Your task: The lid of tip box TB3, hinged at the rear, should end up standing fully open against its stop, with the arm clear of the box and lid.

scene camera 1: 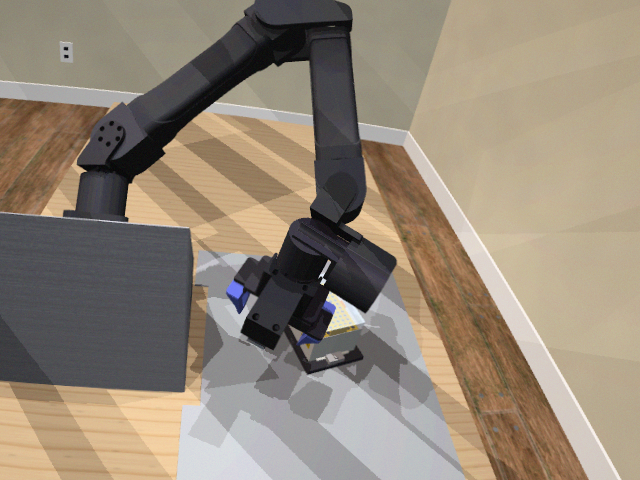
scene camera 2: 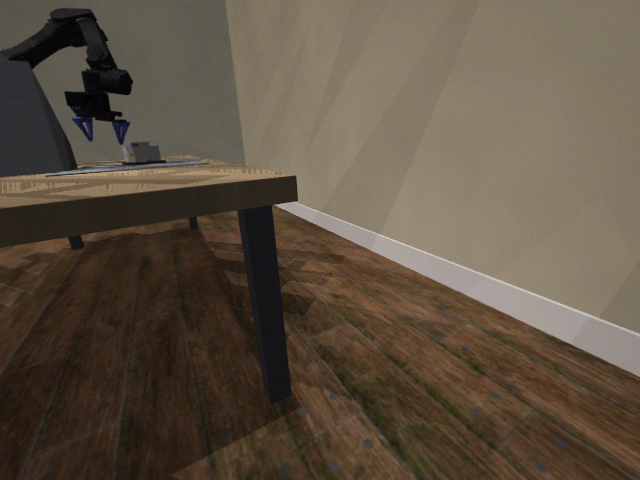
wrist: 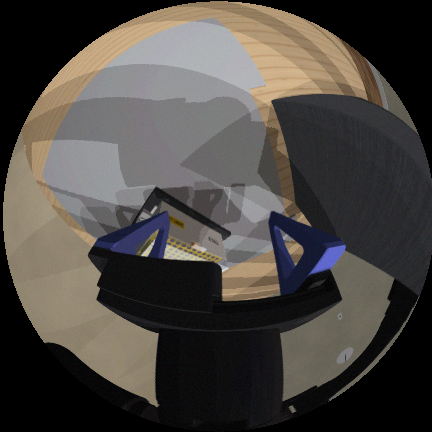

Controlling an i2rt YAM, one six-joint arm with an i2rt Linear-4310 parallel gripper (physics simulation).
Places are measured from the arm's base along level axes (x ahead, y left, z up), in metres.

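Pixels of known places: gripper, between the fingertips: (scene camera 2: 106,142) (wrist: 218,216); arm's base, origin of its link: (scene camera 1: 97,235).
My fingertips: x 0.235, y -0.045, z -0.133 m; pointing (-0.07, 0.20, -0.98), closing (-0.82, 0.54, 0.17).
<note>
Ahead of a thing's pixels: the offset from my fingertips to its top centre. "spot": to the spot under its first point. Level surfaces: height alone.
Tip box TB3 {dx +0.100, dy +0.049, dz +0.000 m} (scene camera 1: 343,341) (scene camera 2: 143,153) (wrist: 192,230) is a pale grey box with yellow labels and a dotted yellow-and-white top. It sits in a dark low frame {spot: dx +0.114, dy -0.028, dz -0.071 m} (scene camera 1: 336,364) (wrist: 195,213). No raised lid shows above the box in scene camera 2; whether a clear lid lies over the top is hard to tell. My gripper (scene camera 1: 269,326) (scene camera 2: 106,142) (wrist: 218,216) is open and empty. It points down, with its blue fingertips near the height of the box top. One finger is close to the box; the other is well out to its side. The gripper hides part of the box in scene camera 1 and the wrist view.
A large dark grey block (scene camera 1: 93,304) (wrist: 350,165) stands on the wooden table (scene camera 1: 103,428) (scene camera 2: 155,206), beside the arm's base. A grey mat {dz -0.078 m} (scene camera 1: 232,428) (wrist: 175,45) lies under the box. A beige wall (scene camera 1: 542,155) (scene camera 2: 439,129) rises beyond the table.
</note>
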